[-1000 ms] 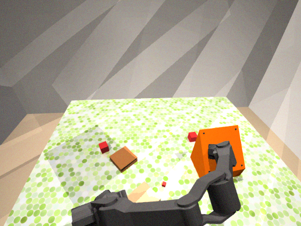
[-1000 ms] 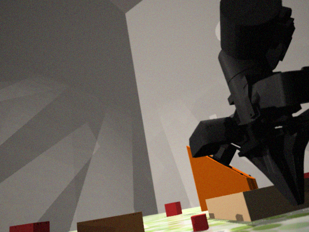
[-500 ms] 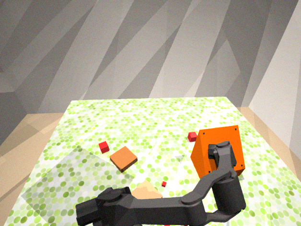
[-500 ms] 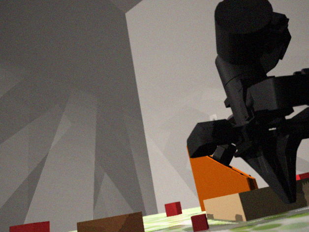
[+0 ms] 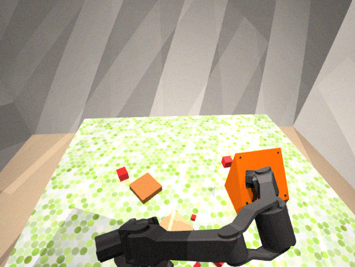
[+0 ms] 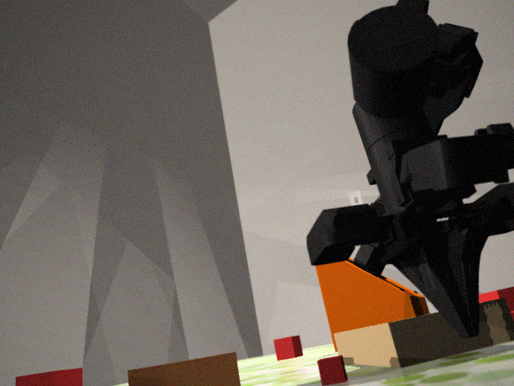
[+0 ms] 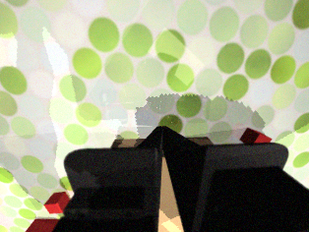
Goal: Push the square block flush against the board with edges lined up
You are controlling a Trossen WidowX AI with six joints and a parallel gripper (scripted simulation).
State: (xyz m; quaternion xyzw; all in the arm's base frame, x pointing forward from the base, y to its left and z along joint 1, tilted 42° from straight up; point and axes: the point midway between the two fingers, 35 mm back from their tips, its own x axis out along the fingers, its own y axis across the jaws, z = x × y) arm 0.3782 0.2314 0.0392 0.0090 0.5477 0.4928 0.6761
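Now: the tan board 70 mm behind my gripper tip and 60 mm to the right of it. Also, from my gripper tip: orange-brown square block 20 mm ahead, 260 mm to the right, 10 mm above.
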